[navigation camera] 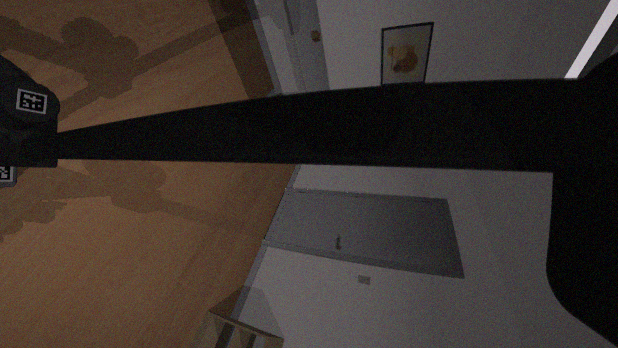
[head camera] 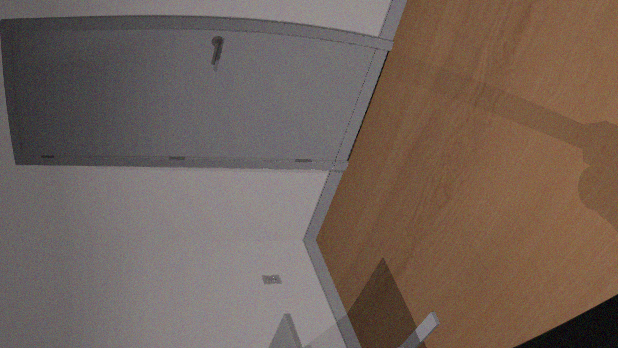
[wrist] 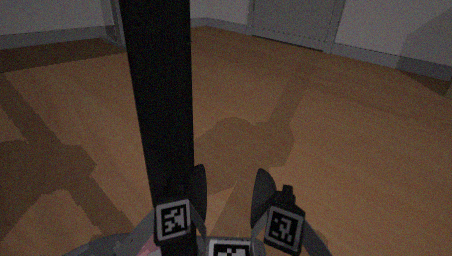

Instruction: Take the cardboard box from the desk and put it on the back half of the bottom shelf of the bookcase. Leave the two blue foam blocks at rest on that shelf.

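Places are measured from the robot's base along level axes (x left, y back, z up), in millimetres.
Where they show: gripper, between the fingertips: (wrist: 229, 185).
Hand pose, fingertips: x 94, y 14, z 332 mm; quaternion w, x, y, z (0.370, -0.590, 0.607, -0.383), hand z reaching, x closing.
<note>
After its pixels a point has its place.
My gripper (wrist: 229, 185) {z 332, x 94, y 14 mm} is open in the wrist view, with its two dark fingertips apart and wooden floor showing between them. Nothing is held between them. The cardboard box, the desk, the two blue foam blocks and the bookcase's bottom shelf do not show in the head, navigation or wrist views. In the navigation view, part of the wrist with a square marker (navigation camera: 31, 101) shows at the left edge; the fingertips are not visible there.
The robot's black mast (wrist: 162, 95) {z 394, x 116, y 65 mm} (navigation camera: 350, 125) {z 1237, x 116, y 67 mm} crosses two views. A grey door (head camera: 200, 100) {z 939, x 2270, y -487 mm} (navigation camera: 370, 230) {z 1242, x 2210, y -555 mm} stands in the wall. A tan furniture edge (navigation camera: 245, 324) {z 267, x 1312, y -1316 mm} shows at the bottom of the navigation view. A pale furniture edge (head camera: 427, 327) {z 25, x 1627, y 618 mm} shows low in the head view.
</note>
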